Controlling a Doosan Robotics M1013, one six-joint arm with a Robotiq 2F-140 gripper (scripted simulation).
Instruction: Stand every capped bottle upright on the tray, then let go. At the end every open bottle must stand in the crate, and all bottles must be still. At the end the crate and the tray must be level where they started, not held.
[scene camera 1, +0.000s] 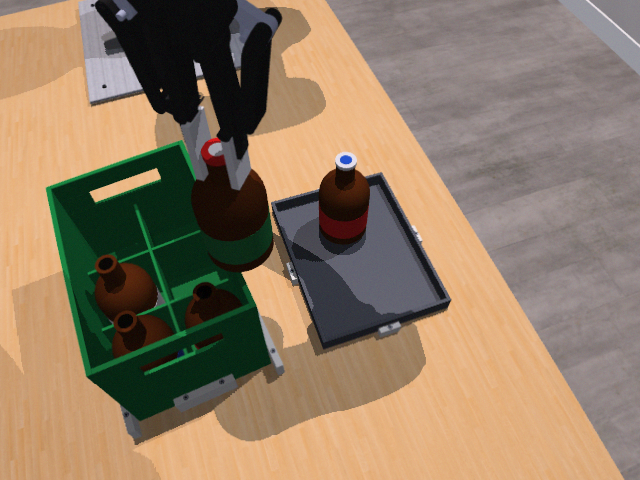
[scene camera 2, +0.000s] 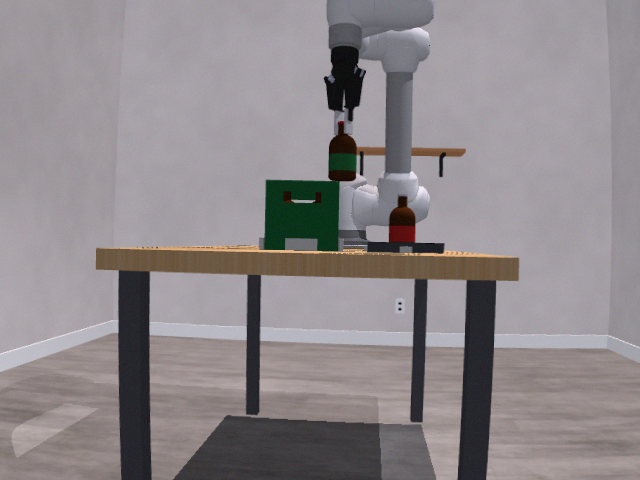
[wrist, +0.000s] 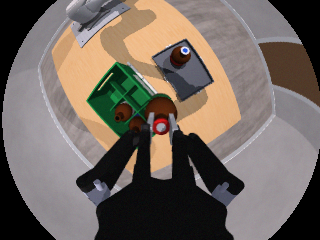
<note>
In view: the gripper (scene camera 1: 224, 174), a dark tray (scene camera 1: 351, 290) and a green crate (scene camera 1: 85, 230).
The dark tray shows as well in scene camera 2 (scene camera 2: 371, 246) and in the wrist view (wrist: 190, 78). The green crate shows as well in scene camera 2 (scene camera 2: 320, 221) and in the wrist view (wrist: 103, 101). The gripper is seen too in scene camera 2 (scene camera 2: 343, 134) and in the wrist view (wrist: 161, 119).
</note>
